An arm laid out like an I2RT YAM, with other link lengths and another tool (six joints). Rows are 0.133 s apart.
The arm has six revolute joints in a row. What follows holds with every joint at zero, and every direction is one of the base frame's.
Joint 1 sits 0.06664 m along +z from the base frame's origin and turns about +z.
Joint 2 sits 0.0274 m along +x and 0.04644 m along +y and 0.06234 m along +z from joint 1 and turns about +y.
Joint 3 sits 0.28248 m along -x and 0.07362 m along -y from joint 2 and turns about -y.
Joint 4 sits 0.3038 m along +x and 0.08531 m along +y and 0.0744 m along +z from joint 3 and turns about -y.
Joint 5 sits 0.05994 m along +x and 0.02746 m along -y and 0.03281 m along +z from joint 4 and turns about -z.
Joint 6 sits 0.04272 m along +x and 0.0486 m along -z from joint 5 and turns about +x.
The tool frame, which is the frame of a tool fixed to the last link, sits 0.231 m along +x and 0.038 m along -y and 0.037 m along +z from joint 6; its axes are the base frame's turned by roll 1.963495, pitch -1.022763 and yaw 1.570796 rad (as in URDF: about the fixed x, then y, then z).
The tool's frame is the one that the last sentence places.
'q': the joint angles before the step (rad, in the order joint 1, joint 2, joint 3, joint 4, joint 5, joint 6). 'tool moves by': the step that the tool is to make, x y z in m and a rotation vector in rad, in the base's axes. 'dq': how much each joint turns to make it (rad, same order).
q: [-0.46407, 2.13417, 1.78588, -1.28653, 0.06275, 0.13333]
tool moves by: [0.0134, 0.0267, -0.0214, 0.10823, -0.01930, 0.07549]
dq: [0.00002, 0.03573, -0.00098, 0.00658, -0.09918, -0.08353]
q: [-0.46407, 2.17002, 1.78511, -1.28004, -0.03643, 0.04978]
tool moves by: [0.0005, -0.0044, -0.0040, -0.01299, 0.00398, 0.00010]
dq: [-0.00001, 0.00903, -0.00050, 0.01182, 0.01335, 0.00114]
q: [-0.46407, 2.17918, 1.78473, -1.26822, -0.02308, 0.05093]
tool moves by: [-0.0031, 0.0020, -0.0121, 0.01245, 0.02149, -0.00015]
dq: [-0.00004, 0.02617, -0.00021, 0.00159, -0.00152, -0.00004]
